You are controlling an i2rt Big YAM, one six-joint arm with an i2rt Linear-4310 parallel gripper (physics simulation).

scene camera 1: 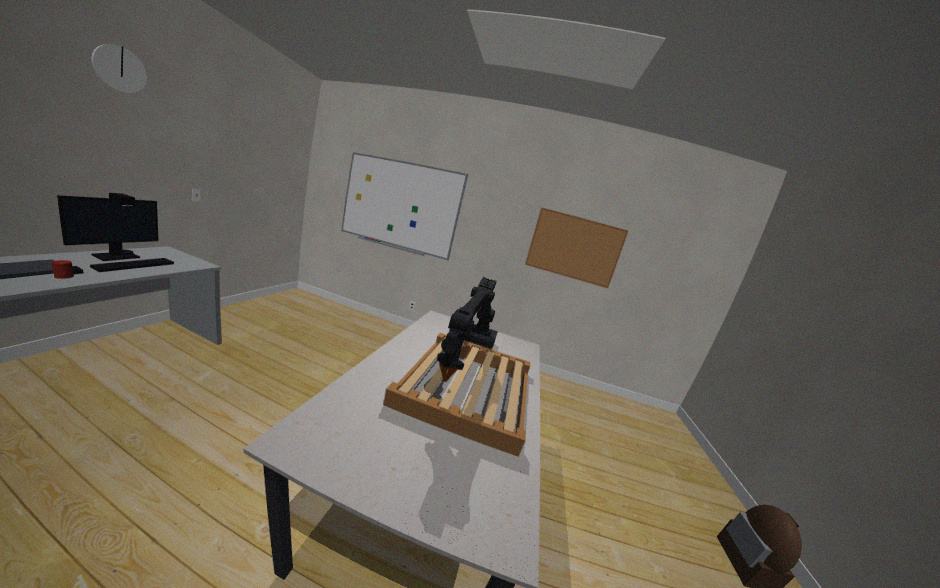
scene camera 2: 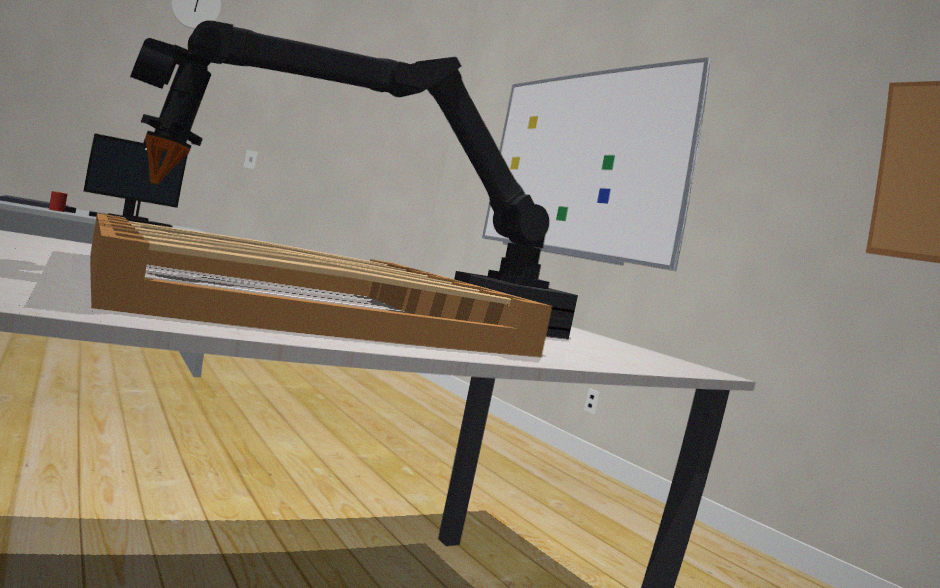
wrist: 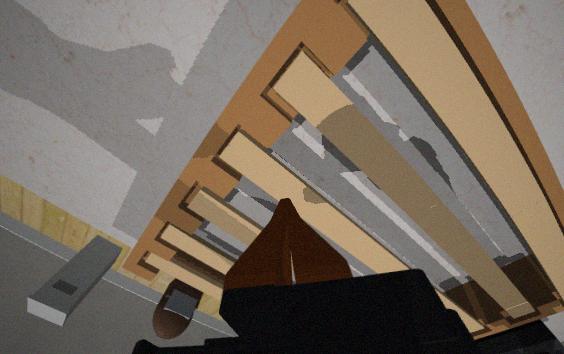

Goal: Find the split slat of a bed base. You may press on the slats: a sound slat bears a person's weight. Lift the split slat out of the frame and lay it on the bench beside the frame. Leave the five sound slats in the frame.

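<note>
The wooden bed frame [scene camera 1: 454,424] [scene camera 2: 311,318] [wrist: 320,30] lies on the bench [scene camera 1: 332,429] [scene camera 2: 644,364] [wrist: 65,125]. Several pale slats sit in its notches, among them an outer slat [scene camera 1: 415,377] [wrist: 450,90], a partly shadowed slat [wrist: 300,85] beside it and a third slat [scene camera 1: 450,393] [wrist: 260,160]. No split shows on the visible surfaces; parts are hidden behind the gripper. My gripper [scene camera 1: 447,379] [scene camera 2: 156,181] [wrist: 285,204] is shut and empty, orange tips together. It points down above the frame's end farther from the arm base, with a gap below the tips in scene camera 2.
The arm's base [scene camera 2: 554,312] stands on the bench behind the frame. A desk with a monitor [scene camera 1: 107,221] [scene camera 2: 110,169] and a red mug [scene camera 1: 62,269] [scene camera 2: 58,201] is off to the left. A brown rounded object [scene camera 1: 772,537] [wrist: 172,317] is beyond the bench.
</note>
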